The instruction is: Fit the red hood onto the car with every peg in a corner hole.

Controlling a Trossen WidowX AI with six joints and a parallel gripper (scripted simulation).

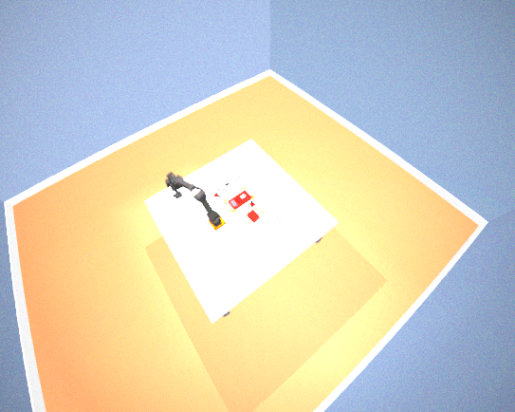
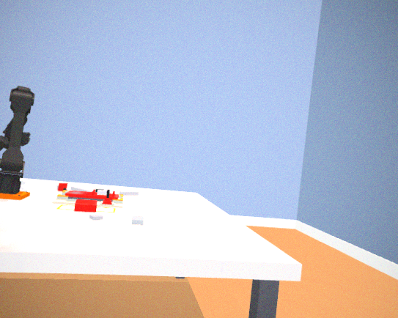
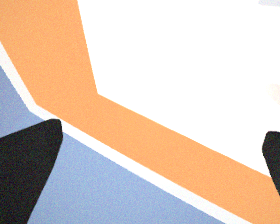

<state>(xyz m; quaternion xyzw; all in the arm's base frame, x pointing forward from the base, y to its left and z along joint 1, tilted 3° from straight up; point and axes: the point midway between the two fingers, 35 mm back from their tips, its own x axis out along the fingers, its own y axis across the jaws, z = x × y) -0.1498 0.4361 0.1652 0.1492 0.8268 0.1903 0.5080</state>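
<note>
Now: gripper tip 450 mm short of the red hood, 610 mm to the left of it and 150 mm above it.
</note>
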